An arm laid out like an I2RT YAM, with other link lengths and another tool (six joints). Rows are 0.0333 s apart.
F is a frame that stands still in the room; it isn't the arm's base.
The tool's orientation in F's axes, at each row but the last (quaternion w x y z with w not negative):
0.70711, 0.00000, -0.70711, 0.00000
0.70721, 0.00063, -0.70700, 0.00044
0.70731, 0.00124, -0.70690, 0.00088
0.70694, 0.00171, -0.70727, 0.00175
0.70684, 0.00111, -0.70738, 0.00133
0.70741, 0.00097, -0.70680, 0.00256
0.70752, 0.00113, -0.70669, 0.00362
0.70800, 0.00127, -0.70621, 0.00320
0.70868, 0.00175, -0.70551, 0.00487
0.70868, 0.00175, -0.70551, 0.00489
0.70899, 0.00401, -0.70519, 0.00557
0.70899, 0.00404, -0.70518, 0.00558
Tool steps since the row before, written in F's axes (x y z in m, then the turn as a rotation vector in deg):
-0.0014, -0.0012, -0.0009, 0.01, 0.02, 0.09
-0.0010, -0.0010, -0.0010, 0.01, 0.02, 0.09
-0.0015, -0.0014, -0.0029, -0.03, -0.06, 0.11
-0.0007, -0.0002, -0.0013, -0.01, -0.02, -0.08
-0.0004, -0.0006, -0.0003, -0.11, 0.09, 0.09
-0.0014, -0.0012, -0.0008, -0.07, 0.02, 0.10
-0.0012, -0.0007, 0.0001, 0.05, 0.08, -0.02
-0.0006, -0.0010, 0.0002, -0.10, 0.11, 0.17
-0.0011, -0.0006, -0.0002, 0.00, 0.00, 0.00
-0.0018, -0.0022, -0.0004, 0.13, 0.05, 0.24
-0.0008, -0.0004, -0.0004, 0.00, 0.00, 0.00
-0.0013, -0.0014, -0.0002, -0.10, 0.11, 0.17
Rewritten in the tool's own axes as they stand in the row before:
-0.0009, -0.0012, 0.0014, 0.09, 0.02, -0.01
-0.0010, -0.0010, 0.0010, 0.09, 0.02, -0.01
-0.0029, -0.0014, 0.0015, 0.11, -0.06, 0.03
-0.0013, -0.0002, 0.0007, -0.08, -0.02, 0.01
-0.0003, -0.0006, 0.0004, 0.09, 0.09, 0.11
-0.0008, -0.0012, 0.0014, 0.10, 0.02, 0.07
0.0001, -0.0007, 0.0012, -0.02, 0.08, -0.05
0.0002, -0.0010, 0.0006, 0.17, 0.11, 0.10
-0.0002, -0.0006, 0.0011, 0.00, 0.00, 0.00
-0.0004, -0.0022, 0.0018, 0.24, 0.05, -0.13
-0.0004, -0.0004, 0.0008, 0.00, 0.00, 0.00
-0.0002, -0.0014, 0.0013, 0.17, 0.11, 0.10

